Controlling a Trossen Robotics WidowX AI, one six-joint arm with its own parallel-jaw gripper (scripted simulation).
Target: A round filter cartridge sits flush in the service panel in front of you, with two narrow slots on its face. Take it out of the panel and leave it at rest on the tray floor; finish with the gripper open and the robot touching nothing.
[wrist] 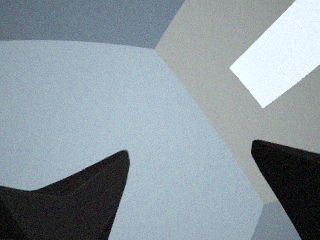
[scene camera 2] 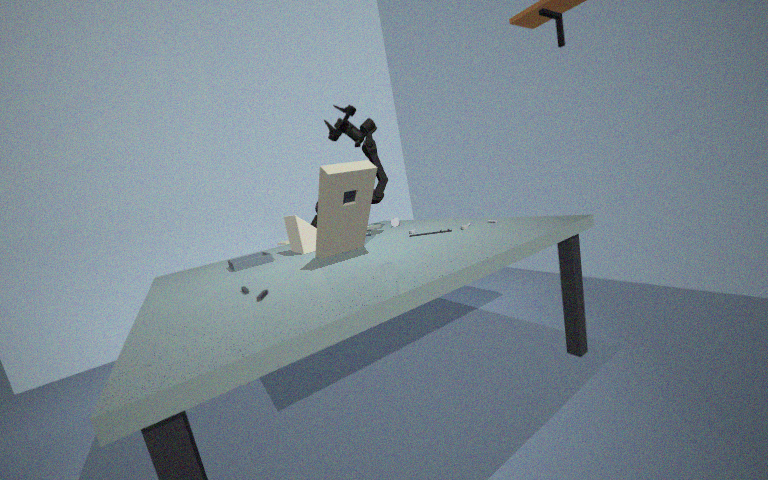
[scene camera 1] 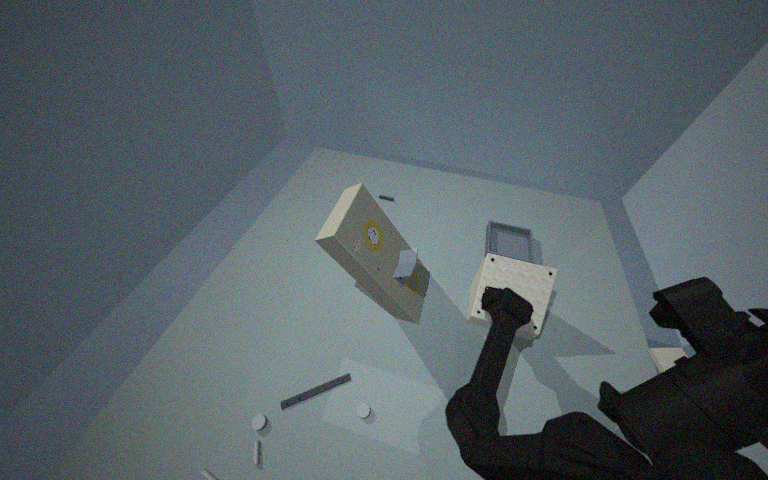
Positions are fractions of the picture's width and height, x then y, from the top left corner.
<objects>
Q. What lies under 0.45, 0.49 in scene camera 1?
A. A beige service panel.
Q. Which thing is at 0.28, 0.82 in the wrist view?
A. My gripper.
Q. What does my gripper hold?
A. Nothing.
</objects>
